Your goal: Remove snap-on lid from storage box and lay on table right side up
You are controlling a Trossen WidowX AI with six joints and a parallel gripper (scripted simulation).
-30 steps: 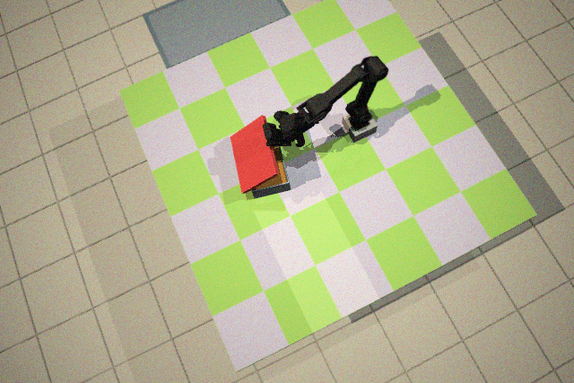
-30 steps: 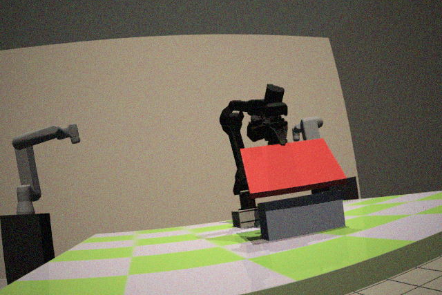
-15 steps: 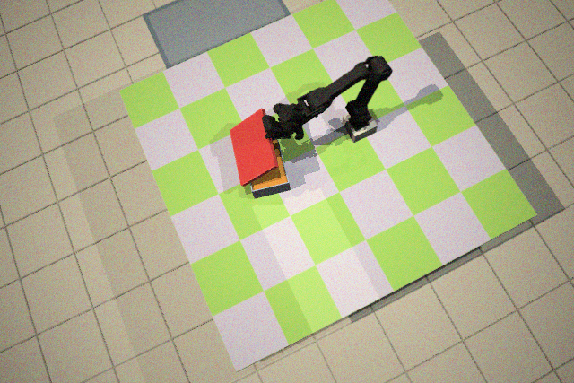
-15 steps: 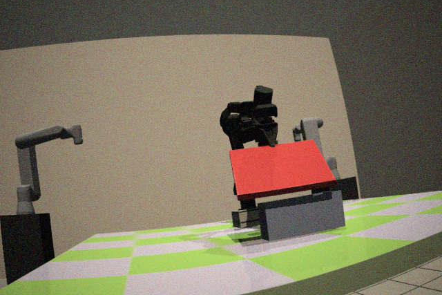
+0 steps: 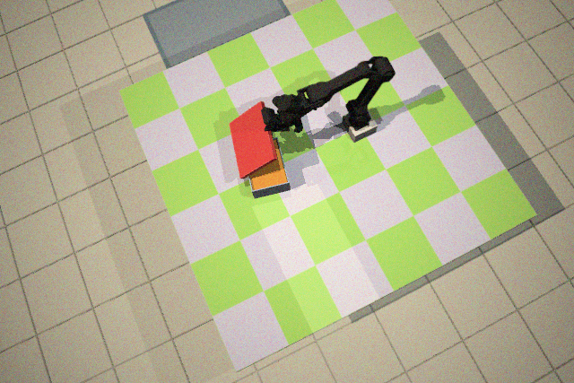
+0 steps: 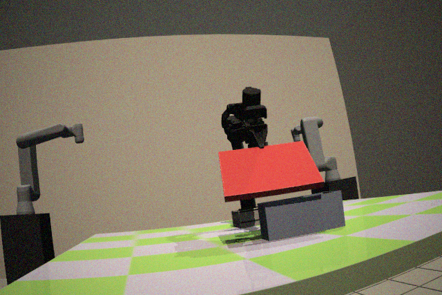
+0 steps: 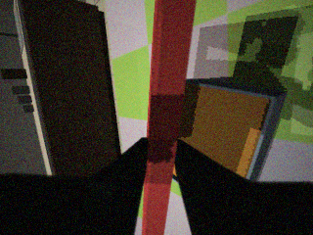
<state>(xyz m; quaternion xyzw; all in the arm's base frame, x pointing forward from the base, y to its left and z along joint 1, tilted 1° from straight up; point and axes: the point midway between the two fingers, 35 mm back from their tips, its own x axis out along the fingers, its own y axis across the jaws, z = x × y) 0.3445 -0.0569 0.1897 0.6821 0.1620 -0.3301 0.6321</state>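
Now: the red lid 60 mm ahead of my gripper tip, 20 mm to the right of it and 50 mm below it. Also, from my gripper tip: grey storage box 50 mm ahead, 60 mm to the left, 190 mm below.
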